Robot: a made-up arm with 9 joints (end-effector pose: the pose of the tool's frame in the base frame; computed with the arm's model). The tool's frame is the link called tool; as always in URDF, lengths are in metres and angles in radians. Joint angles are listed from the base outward.
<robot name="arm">
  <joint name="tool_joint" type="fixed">
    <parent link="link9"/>
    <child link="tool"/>
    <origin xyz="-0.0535 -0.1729 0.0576"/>
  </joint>
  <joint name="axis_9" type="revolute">
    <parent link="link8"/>
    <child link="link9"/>
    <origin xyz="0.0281 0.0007 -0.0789"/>
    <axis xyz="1 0 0"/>
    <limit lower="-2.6" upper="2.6"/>
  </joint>
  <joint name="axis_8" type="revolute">
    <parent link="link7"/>
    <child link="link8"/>
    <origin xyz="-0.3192 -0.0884 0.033"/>
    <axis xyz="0 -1 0"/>
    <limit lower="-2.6" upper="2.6"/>
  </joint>
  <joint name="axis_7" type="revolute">
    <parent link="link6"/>
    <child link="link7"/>
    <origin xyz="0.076 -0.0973 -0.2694"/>
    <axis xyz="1 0 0"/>
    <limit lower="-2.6" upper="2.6"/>
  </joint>
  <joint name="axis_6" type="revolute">
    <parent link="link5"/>
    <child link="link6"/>
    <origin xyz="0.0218 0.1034 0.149"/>
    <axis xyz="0 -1 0"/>
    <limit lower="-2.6" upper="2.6"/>
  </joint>
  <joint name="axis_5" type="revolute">
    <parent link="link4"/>
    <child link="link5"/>
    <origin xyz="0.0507 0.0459 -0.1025"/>
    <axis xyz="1 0 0"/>
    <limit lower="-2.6" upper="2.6"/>
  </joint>
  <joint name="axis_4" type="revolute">
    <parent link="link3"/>
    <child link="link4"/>
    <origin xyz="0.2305 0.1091 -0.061"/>
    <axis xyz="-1 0 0"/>
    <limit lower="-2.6" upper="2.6"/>
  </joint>
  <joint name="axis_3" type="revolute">
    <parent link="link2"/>
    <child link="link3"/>
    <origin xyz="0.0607 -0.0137 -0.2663"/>
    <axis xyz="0 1 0"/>
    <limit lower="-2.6" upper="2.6"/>
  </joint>
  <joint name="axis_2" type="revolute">
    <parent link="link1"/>
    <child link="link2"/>
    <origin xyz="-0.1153 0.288 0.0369"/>
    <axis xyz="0 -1 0"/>
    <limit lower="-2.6" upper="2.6"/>
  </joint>
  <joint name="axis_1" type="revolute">
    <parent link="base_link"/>
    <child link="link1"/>
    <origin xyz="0 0 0.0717"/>
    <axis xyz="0 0 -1"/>
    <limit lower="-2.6" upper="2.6"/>
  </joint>
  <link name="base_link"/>
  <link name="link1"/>
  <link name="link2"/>
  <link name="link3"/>
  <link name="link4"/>
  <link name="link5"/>
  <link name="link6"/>
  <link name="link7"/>
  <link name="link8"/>
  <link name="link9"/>
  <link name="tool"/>
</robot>
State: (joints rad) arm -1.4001 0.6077 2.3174 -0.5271 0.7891 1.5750 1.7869 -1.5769 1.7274
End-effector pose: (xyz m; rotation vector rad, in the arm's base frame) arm -0.8381 -0.1088 -0.7375 -1.9881 -2.1831 0.1222
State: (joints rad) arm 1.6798 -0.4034 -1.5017 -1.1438 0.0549 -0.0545 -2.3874 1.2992 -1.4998
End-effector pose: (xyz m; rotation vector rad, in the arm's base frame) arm 0.6217 0.0860 -0.2276 2.1425 -0.0898 0.4721
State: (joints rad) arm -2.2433 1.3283 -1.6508 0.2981 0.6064 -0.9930 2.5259 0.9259 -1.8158
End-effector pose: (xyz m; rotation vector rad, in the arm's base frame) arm -0.3996 0.0383 0.0319 1.8481 0.3232 2.0697
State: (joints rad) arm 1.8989 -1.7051 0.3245 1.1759 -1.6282 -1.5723 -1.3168 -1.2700 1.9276
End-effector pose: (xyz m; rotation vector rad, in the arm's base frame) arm 0.8791 0.8654 0.3169 -2.0809 1.1782 -0.4400
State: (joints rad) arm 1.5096 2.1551 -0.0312 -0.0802 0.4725 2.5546 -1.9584 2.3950 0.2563
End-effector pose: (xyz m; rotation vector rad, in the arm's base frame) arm 0.5214 0.2363 0.6938 0.6216 -0.3421 0.8793
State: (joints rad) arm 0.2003 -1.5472 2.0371 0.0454 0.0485 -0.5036 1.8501 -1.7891 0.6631
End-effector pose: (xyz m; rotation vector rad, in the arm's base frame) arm 0.0955 0.4071 0.2002 -0.2312 0.2961 1.4495
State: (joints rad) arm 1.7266 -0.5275 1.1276 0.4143 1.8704 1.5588 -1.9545 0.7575 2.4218
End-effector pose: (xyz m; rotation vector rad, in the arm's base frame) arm 0.4023 0.4901 -0.6411 0.6261 -0.4989 -2.4662
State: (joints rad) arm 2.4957 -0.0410 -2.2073 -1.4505 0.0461 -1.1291 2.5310 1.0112 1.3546
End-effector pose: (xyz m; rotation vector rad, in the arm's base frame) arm 0.4506 -0.1942 -0.2497 -1.9596 2.1607 -0.2810
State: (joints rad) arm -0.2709 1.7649 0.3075 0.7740 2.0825 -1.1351 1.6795 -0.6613 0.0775
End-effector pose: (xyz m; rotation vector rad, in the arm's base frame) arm 0.1517 0.2216 -0.0924 1.2543 1.5841 1.9885
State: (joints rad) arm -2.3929 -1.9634 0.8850 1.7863 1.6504 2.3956 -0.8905 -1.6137 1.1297
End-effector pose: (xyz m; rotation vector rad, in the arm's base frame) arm 0.6712 -0.8734 0.1369 -1.1761 0.3935 0.7631
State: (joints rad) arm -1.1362 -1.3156 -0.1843 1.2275 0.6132 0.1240 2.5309 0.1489 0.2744
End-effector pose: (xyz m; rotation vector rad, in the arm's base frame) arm -0.6437 -0.5539 -0.3183 1.2169 1.3505 -0.4140
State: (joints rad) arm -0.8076 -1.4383 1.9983 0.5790 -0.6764 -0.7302 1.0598 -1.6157 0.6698
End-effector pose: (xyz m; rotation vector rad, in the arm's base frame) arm -0.3318 0.1839 -0.0856 1.5881 -0.2390 1.2160
